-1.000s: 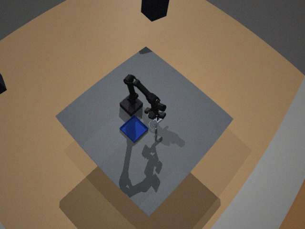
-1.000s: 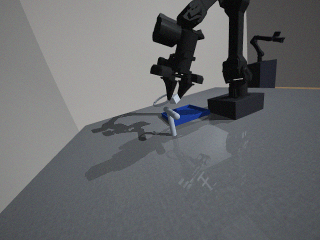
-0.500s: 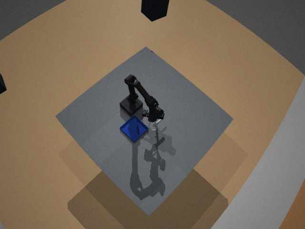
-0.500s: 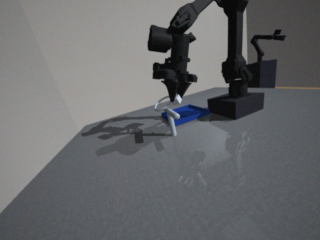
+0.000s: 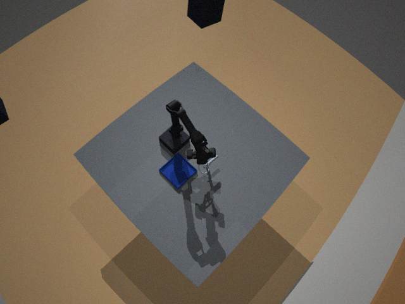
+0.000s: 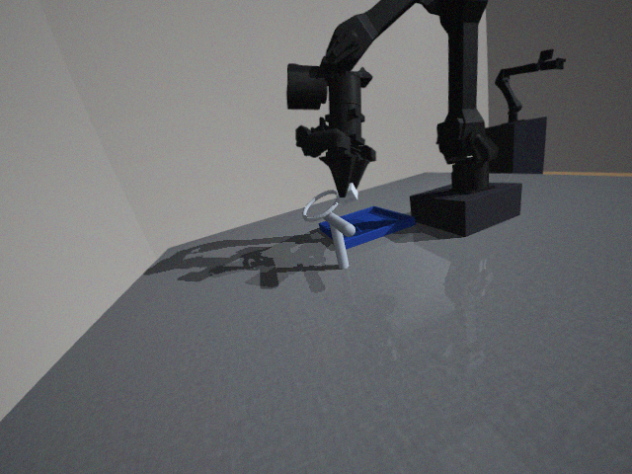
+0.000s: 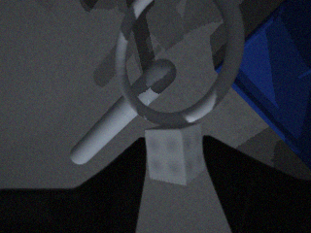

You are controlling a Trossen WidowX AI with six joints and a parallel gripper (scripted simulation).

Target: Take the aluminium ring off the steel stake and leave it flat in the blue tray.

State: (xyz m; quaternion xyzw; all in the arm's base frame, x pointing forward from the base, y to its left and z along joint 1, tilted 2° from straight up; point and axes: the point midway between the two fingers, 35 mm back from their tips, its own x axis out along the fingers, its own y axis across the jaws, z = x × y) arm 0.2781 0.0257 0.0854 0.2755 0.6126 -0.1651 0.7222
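Now: gripper tip 4 cm short of the aluminium ring, 2 cm to the left of it and 1 cm above it. From my gripper tip the other things lie so: blue tray (16 cm to the right, 12 cm below, 6 cm behind).
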